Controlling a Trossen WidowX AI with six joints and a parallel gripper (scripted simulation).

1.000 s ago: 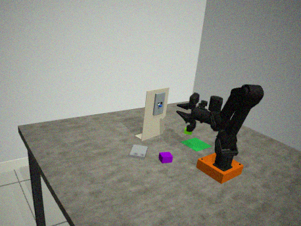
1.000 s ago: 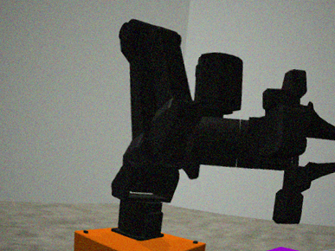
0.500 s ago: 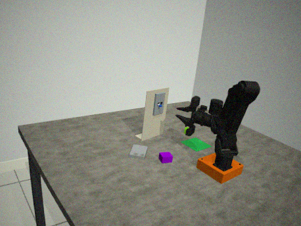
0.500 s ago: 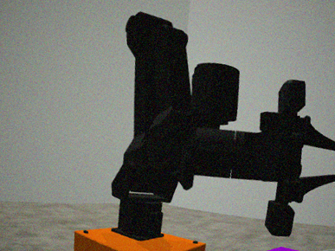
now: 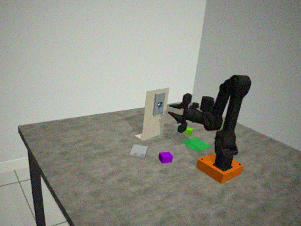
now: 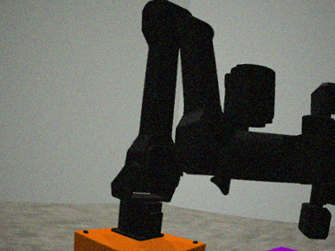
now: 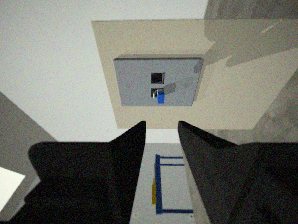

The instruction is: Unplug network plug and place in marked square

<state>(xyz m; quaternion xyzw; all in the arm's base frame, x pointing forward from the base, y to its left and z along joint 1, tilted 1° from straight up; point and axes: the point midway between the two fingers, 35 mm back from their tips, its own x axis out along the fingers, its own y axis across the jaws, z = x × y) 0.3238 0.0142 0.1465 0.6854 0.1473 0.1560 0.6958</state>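
The blue network plug is 70 mm ahead of my gripper tip and 10 mm to the left of it. From my gripper tip the other things lie so: grey flat block: 180 mm to the left, 180 mm below, 30 mm behind; then green marked square: 190 mm below, 150 mm to the right, 90 mm behind; then upright panel: 90 mm ahead, 70 mm below, 10 mm to the left.
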